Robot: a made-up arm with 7 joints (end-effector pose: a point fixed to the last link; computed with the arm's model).
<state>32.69 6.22 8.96 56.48 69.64 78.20 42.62</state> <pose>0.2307 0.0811 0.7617 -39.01 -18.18 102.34</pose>
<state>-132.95 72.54 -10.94 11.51 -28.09 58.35 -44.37</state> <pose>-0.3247 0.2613 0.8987 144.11 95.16 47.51</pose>
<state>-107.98 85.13 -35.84 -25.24 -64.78 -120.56 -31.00</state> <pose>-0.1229 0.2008 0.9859 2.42 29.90 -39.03</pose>
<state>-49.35 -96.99 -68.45 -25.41 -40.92 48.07 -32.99</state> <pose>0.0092 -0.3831 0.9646 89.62 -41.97 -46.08</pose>
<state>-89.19 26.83 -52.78 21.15 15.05 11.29 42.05</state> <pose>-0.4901 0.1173 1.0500 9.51 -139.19 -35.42</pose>
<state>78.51 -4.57 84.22 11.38 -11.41 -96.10 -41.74</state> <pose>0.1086 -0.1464 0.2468 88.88 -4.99 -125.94</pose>
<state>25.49 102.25 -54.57 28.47 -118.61 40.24 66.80</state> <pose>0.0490 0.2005 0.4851 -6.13 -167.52 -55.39</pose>
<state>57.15 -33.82 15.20 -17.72 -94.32 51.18 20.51</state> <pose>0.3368 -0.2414 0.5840 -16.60 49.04 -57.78</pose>
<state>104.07 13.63 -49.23 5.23 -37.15 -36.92 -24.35</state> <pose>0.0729 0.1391 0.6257 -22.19 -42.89 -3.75</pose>
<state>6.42 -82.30 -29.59 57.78 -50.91 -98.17 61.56</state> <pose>0.0075 -0.1343 0.7119 -117.90 96.58 70.60</pose>
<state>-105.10 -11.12 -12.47 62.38 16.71 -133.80 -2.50</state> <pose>-0.3449 -0.2352 1.0357 -94.70 53.14 -98.51</pose>
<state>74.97 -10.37 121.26 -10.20 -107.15 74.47 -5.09</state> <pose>0.2832 0.0403 0.5311 39.97 23.71 49.06</pose>
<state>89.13 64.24 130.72 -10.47 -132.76 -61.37 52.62</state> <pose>0.1012 0.1848 0.3553 16.35 65.47 -41.26</pose>
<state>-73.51 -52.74 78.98 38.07 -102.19 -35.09 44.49</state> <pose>0.0124 -0.2076 1.0478 -150.30 41.77 -39.31</pose>
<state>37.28 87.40 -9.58 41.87 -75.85 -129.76 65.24</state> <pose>0.1266 0.0444 0.7250 89.69 -4.99 49.31</pose>
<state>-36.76 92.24 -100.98 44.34 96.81 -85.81 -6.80</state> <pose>-0.0331 0.2853 1.0583 0.59 -121.09 9.03</pose>
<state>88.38 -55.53 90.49 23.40 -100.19 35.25 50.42</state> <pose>-0.0165 -0.2881 0.4045 35.62 42.51 -90.44</pose>
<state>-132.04 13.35 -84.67 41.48 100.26 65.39 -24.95</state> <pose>-0.5561 0.1167 0.8063 -92.83 -109.16 32.75</pose>
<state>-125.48 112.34 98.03 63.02 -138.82 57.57 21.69</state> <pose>-0.2719 0.1555 1.0345 61.65 136.56 45.69</pose>
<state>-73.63 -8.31 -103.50 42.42 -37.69 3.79 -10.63</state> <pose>-0.2678 0.2225 1.2233 -49.63 -116.86 -115.30</pose>
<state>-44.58 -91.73 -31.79 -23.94 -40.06 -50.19 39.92</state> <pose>0.0792 -0.2515 0.7496 -140.10 -28.76 77.20</pose>
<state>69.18 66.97 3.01 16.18 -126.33 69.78 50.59</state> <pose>0.0936 0.2549 0.5134 -98.03 -46.02 -46.04</pose>
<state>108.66 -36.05 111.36 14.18 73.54 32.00 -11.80</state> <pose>0.0692 -0.1109 0.2022 -135.16 68.51 -32.11</pose>
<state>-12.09 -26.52 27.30 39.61 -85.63 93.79 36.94</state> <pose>0.1811 -0.0723 1.0696 -16.01 -38.55 -65.00</pose>
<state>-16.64 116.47 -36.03 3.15 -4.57 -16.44 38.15</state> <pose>0.0666 0.3667 0.8540 -52.03 -82.86 17.15</pose>
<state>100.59 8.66 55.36 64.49 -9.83 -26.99 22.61</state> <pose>0.0885 -0.1457 0.3824 94.40 16.09 -10.61</pose>
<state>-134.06 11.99 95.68 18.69 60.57 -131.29 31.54</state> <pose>-0.5531 0.2485 1.1004 23.22 2.52 28.46</pose>
